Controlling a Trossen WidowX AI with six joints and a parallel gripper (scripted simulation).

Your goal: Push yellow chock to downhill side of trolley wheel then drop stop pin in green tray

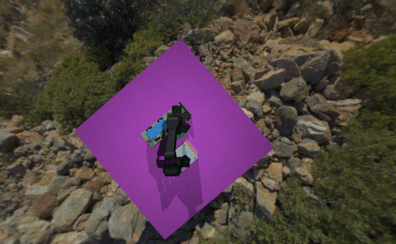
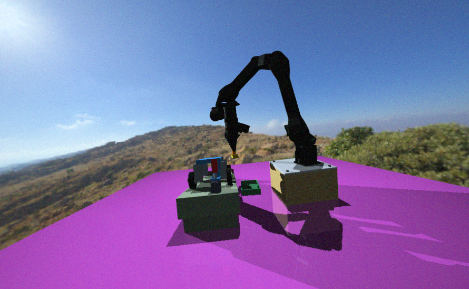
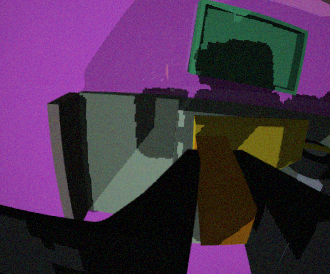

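Right now the red-headed stop pin is 11 cm ahead of my gripper tip, 27 cm to the left of it and 2 cm below it. From my gripper tip the other things lie so: green tray 4 cm behind, 8 cm to the left, 16 cm below; trolley 11 cm ahead, 15 cm to the left, 4 cm below; yellow chock 2 cm to the left, 1 cm below.
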